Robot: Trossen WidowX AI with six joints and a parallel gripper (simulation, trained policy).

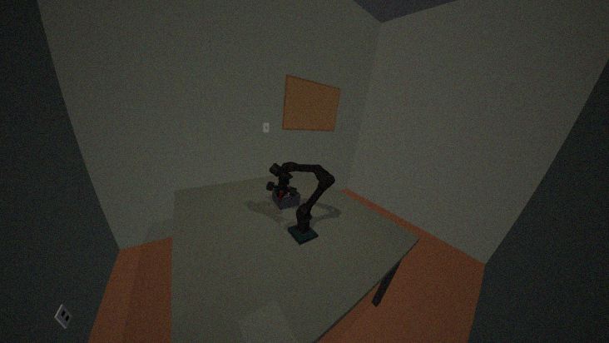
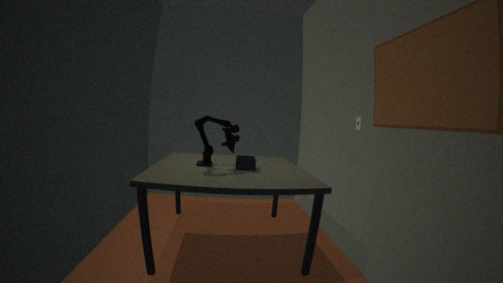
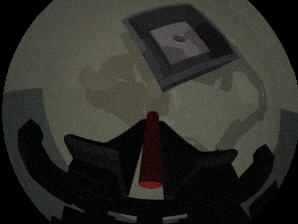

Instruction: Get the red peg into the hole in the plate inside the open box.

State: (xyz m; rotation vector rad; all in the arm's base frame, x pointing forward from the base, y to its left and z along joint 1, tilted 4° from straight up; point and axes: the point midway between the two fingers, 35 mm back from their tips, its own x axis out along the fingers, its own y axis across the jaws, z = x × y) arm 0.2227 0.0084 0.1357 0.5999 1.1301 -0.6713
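The plate lies 80 mm ahead of my gripper tip, 130 mm to the right of it and 80 mm below it. Also, from my gripper tip: red peg (10 mm behind, 30 mm above); then box (80 mm ahead, 130 mm to the right, 100 mm below).
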